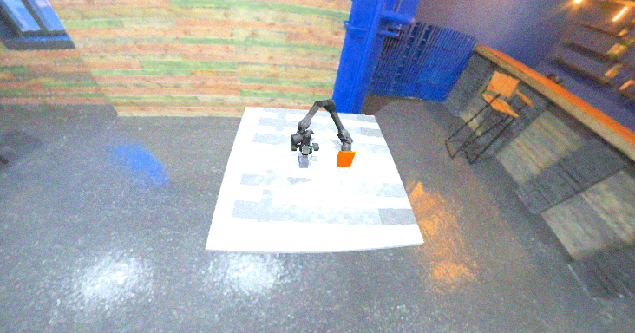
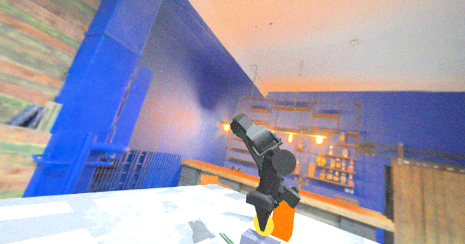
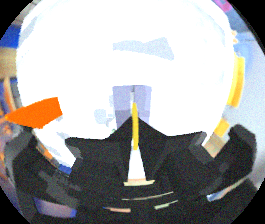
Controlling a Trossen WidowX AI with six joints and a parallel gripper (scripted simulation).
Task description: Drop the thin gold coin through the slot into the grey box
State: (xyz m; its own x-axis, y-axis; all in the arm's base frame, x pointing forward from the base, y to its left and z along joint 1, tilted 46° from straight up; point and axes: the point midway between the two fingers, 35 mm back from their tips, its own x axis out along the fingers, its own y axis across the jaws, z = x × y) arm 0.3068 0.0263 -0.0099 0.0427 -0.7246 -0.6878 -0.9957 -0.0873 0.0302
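Now: the coin 20 mm above my gripper tip.
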